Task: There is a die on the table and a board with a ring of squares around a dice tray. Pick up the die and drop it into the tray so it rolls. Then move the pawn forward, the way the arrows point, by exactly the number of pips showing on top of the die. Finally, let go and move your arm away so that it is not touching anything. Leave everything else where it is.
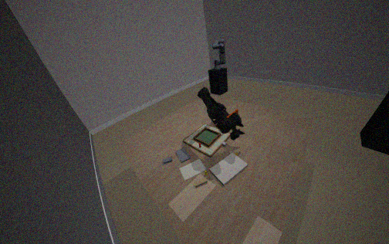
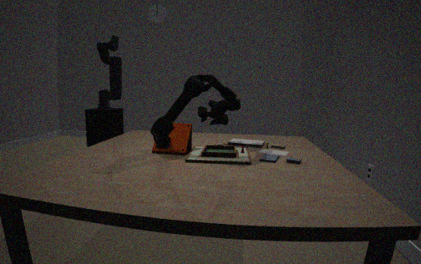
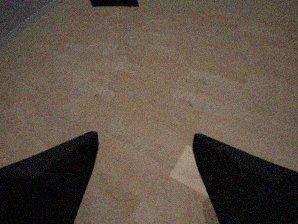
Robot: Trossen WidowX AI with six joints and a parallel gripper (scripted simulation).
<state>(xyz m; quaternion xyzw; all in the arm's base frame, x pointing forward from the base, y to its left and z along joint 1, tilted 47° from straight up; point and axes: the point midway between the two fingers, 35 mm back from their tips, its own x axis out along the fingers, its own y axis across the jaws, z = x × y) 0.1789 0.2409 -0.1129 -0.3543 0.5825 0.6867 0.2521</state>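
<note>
Now: gripper tip 10 cm short of the white die, 9 cm to the left of it and 11 cm above it. From my gripper tip the other things lie so: green dice tray: 12 cm ahead, 25 cm to the right, 12 cm below; red pawn: 23 cm ahead, 21 cm to the right, 10 cm below.
</note>
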